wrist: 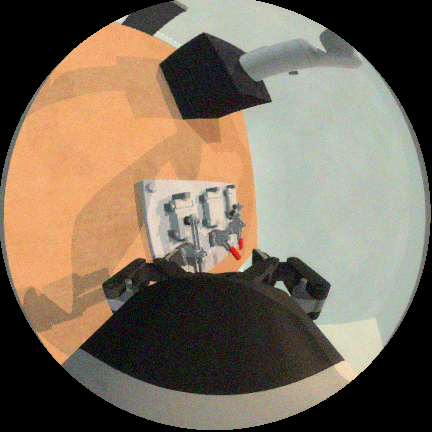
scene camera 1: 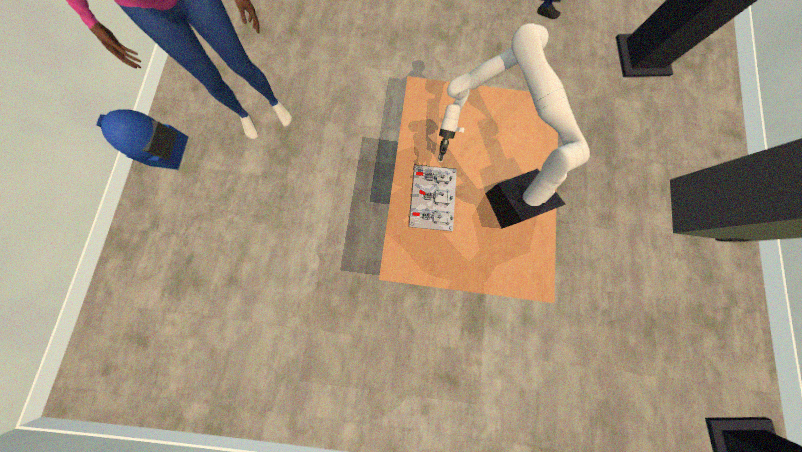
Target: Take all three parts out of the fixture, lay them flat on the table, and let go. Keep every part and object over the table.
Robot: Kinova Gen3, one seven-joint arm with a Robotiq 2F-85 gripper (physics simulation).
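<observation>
The light grey fixture [scene camera 1: 421, 225] [wrist: 156, 212] lies on the orange table [scene camera 1: 477, 280] [wrist: 60, 150]. Three pale blocky parts sit in it: the end part nearest the gripper [scene camera 1: 443, 177] [wrist: 180, 216], the middle part [scene camera 1: 442, 197] [wrist: 213, 209] and the far part [scene camera 1: 441, 217] [wrist: 230, 197]. A clamp arm reaches over the nearest part in the wrist view. No clamp arm shows over the middle part there; whether the far part is clamped is hard to tell. My gripper [scene camera 1: 440, 158] [wrist: 216, 257] is open and empty, tilted, above the table beside the fixture's near end.
Red clamp handles [scene camera 1: 416, 213] [wrist: 235, 253] stand along the fixture's side away from the arm base. The black base block [scene camera 1: 508, 202] [wrist: 195, 80] stands across from them. The table's left edge runs close to the fixture in the scene view. A person [scene camera 1: 216, 72] stands on the floor beyond.
</observation>
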